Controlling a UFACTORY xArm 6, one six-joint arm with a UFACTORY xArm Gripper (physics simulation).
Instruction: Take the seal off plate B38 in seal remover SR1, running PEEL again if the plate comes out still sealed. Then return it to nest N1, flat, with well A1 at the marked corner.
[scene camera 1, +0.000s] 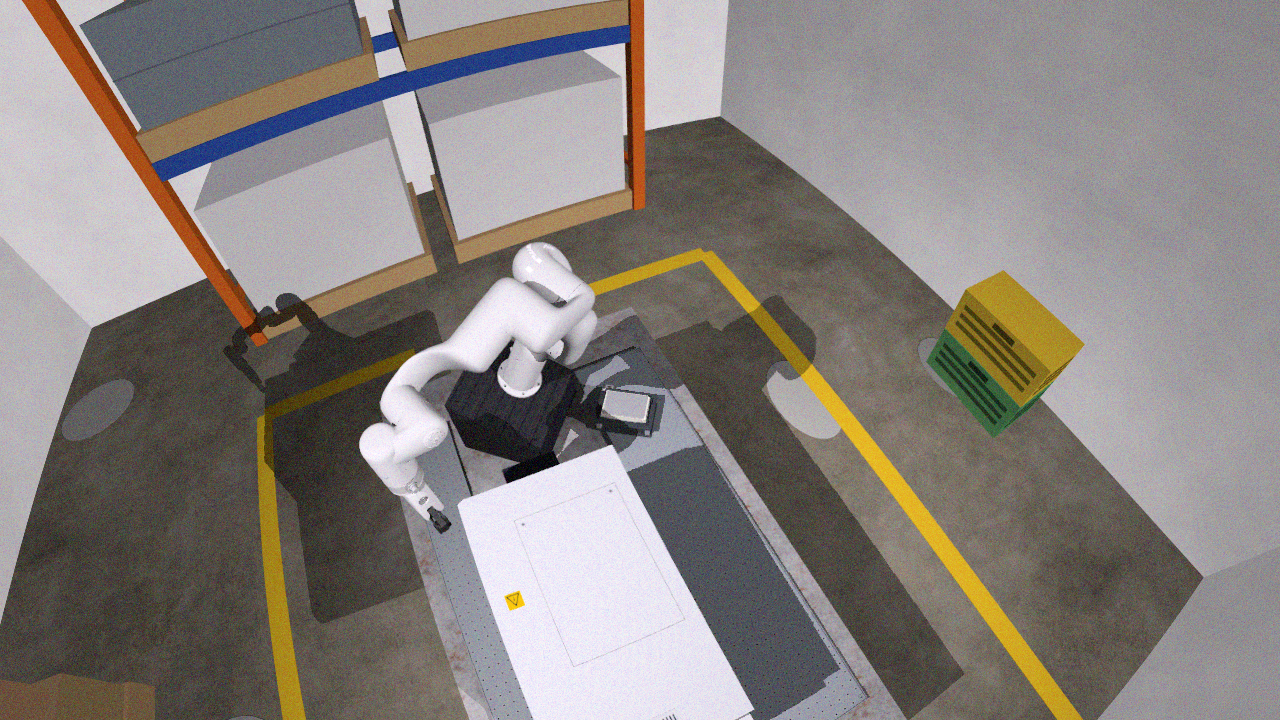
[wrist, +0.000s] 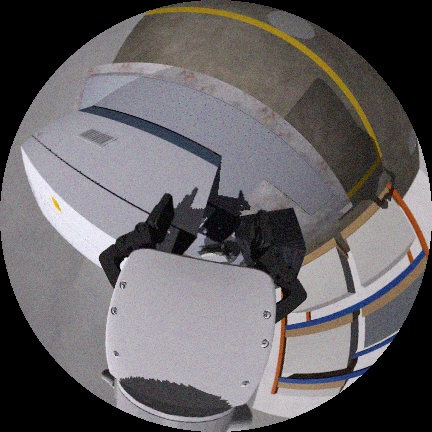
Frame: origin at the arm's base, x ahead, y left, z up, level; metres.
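Seen in the pictures: gripper, fingertip midpoint: (scene camera 1: 432, 513) (wrist: 213, 211); arm's base, origin of the base link: (scene camera 1: 519, 377).
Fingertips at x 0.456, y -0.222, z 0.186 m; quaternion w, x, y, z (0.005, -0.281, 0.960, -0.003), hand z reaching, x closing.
Pixels of each thing's top centre, then the offset from my fingertips to it. "spot": a spot on its surface instead.
- small black part, surface spot: (scene camera 1: 530, 467) spot: dx -0.180, dy +0.206, dz -0.204 m
- pale rectangular piece, middle of its top: (scene camera 1: 625, 404) (wrist: 213, 258) dx -0.346, dy +0.495, dz -0.267 m
The large white housing, seemingly seal remover SR1 (scene camera 1: 599, 555) (wrist: 150, 167), stands on the perforated table. A small black part (scene camera 1: 530, 467) juts from its end near the robot's base. My gripper (scene camera 1: 440, 521) (wrist: 213, 211) is open and empty, beside the housing's near-base corner, over the table's left edge in the scene view. A pale rectangular piece (scene camera 1: 625, 406) lies flat in a dark holder on the other side of the base; whether it is a plate or part of nest N1 I cannot tell. Plate B38, its seal and the corner mark cannot be made out.
The robot stands on a black block (scene camera 1: 510, 407) (wrist: 292, 227) at the table's end. A rack with an orange post (scene camera 1: 636, 116) and large boxes stands behind it. Yellow and green crates (scene camera 1: 1006, 349) stand at the right. A yellow line (scene camera 1: 895, 483) (wrist: 300, 45) runs on the floor.
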